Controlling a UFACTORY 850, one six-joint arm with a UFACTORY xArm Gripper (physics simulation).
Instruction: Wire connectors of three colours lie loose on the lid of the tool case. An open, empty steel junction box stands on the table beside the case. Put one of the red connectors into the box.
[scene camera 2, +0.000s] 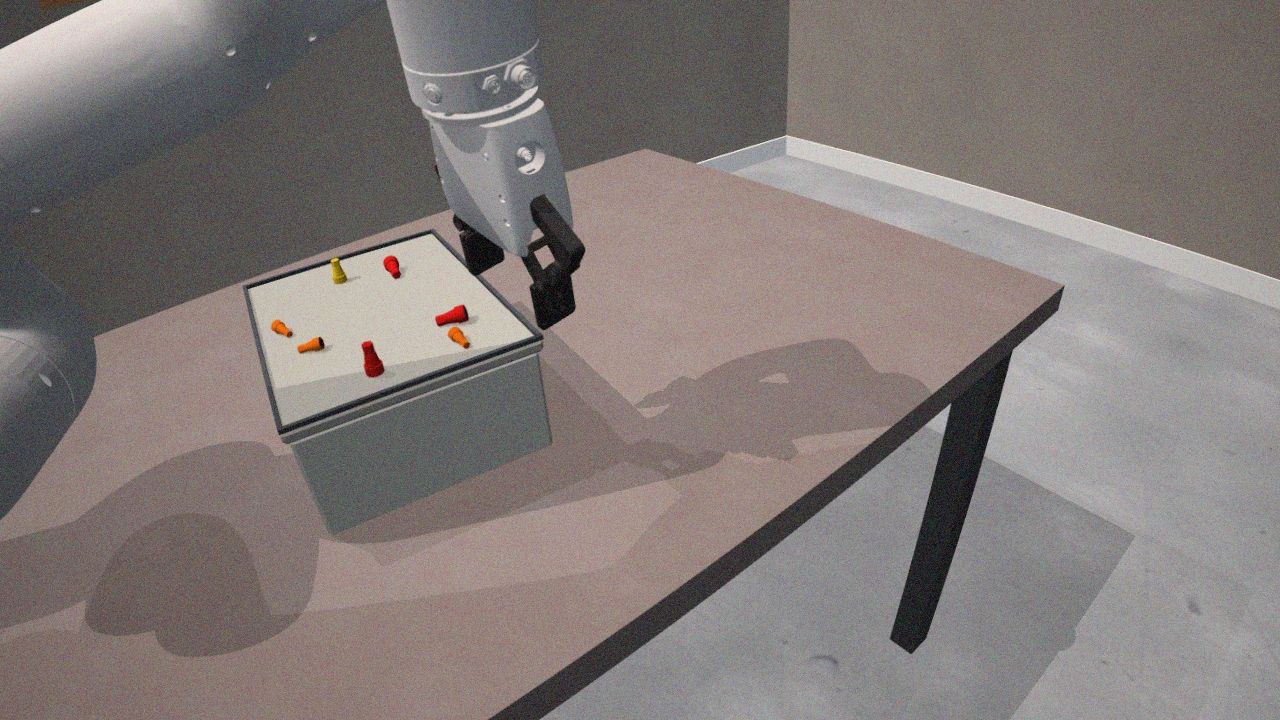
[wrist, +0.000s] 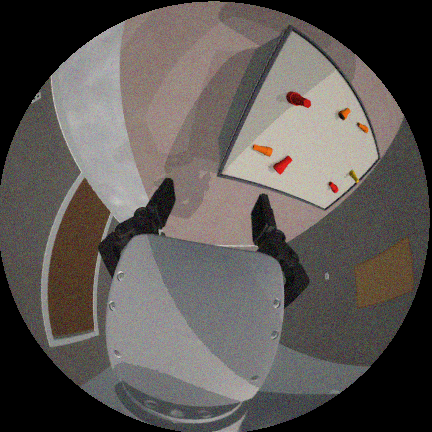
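The grey tool case (scene camera 2: 429, 438) has a pale lid (scene camera 2: 384, 304) (wrist: 312, 132). Three red connectors lie on it: one (scene camera 2: 372, 360) (wrist: 298, 99) near the lid's front edge, one (scene camera 2: 452, 315) (wrist: 283, 165) near the side towards my gripper, and one (scene camera 2: 392, 265) (wrist: 333, 187) towards the back. My gripper (scene camera 2: 510, 298) (wrist: 214, 195) is open and empty. It hangs beside the lid's right side in the scene view, pointing down, with its fingertips clear of the connectors. The steel junction box does not show in either view.
An orange connector (scene camera 2: 458, 337) (wrist: 262, 150) lies close to the side red one. Two more orange ones (scene camera 2: 310, 344) (wrist: 344, 113) and a yellow one (scene camera 2: 337, 271) (wrist: 354, 176) are also on the lid. The table (scene camera 2: 760, 268) extends right of the case; its front edge borders the floor.
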